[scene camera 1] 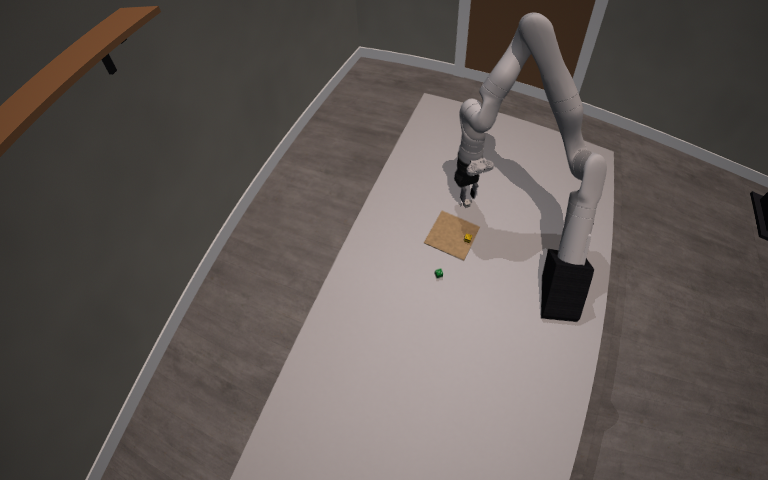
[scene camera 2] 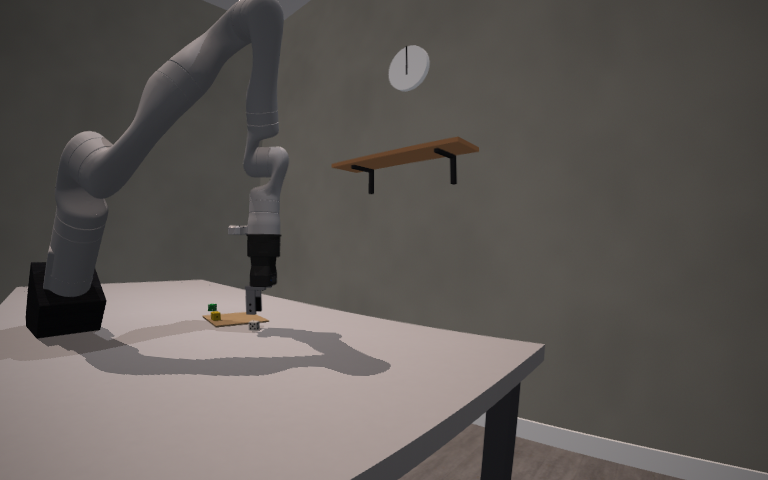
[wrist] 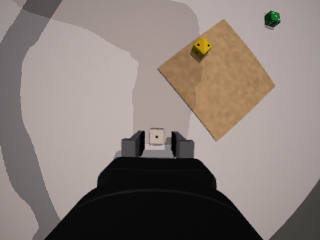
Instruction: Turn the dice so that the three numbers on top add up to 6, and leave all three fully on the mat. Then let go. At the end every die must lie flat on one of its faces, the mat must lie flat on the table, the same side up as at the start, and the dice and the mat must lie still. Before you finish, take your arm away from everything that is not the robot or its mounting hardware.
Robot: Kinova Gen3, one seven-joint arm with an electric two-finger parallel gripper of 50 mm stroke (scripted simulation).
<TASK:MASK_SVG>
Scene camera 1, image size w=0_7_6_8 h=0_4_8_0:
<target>tan mat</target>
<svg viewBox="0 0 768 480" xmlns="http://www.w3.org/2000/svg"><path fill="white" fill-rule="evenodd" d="M441 211L424 243L461 260L465 260L480 227ZM466 233L472 235L470 243L464 242Z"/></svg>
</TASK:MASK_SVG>
